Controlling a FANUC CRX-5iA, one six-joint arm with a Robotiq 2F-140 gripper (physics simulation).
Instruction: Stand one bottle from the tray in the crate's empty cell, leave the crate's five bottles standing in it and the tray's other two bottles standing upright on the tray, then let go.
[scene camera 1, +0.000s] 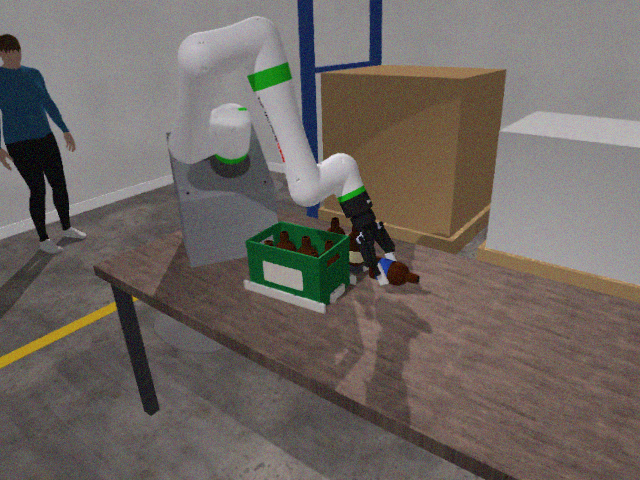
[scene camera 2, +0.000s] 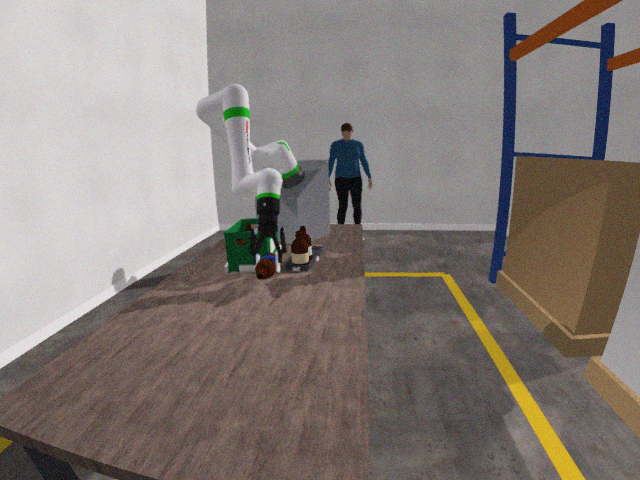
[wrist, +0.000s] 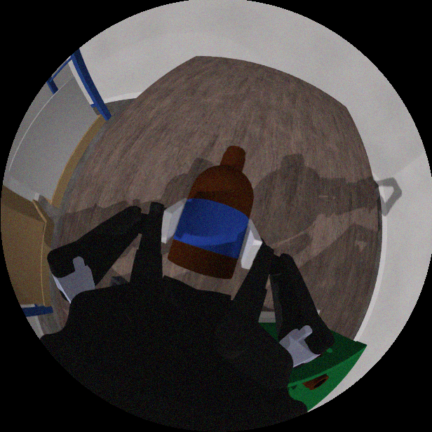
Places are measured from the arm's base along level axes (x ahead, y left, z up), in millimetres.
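Pixels of known places: gripper, between the fingertips: (scene camera 1: 391, 278); arm's base, origin of its link: (scene camera 1: 230, 162) (scene camera 2: 293, 180).
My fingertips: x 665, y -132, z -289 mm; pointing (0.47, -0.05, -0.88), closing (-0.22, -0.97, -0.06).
Ahead of a thing's pixels: the offset from my fingertips to its top centre. "spot": to the spot under its first point. Level surfaces: height alone.
My gripper (scene camera 1: 386, 268) (scene camera 2: 267, 260) (wrist: 214, 219) is shut on the brown bottle with a blue label {dx +15, dy -5, dz +59 mm} (scene camera 1: 398, 272) (scene camera 2: 265, 269) (wrist: 222, 186). The bottle lies nearly level between the fingers, low over the table, its neck pointing away from the crate and toward scene camera 2. The green crate {dx -288, dy -76, dz +126 mm} (scene camera 1: 315, 279) (scene camera 2: 238, 255) (wrist: 345, 345) stands beside it, with several brown bottle necks showing inside; its empty cell cannot be made out. Two cream-labelled bottles, the nearer {dx -167, dy +133, dz +111 mm} (scene camera 1: 355, 256) (scene camera 2: 299, 254) and the farther {dx -255, dy +155, dz +111 mm} (scene camera 1: 335, 226) (scene camera 2: 308, 240), stand upright on the dark tray {spot: dx -358, dy +229, dz -46 mm} (scene camera 2: 317, 251).
White rails {dx -302, dy -174, dz -19 mm} (scene camera 1: 284, 296) run along the crate's foot on the wooden table {dz -49 mm} (scene camera 1: 491, 351) (scene camera 2: 248, 361) (wrist: 200, 110). The grey robot mount (scene camera 1: 217, 222) is behind the crate. A large cardboard box (scene camera 1: 387, 149) (scene camera 2: 558, 232) and a blue rack (scene camera 1: 308, 103) (scene camera 2: 509, 103) stand beyond the table.
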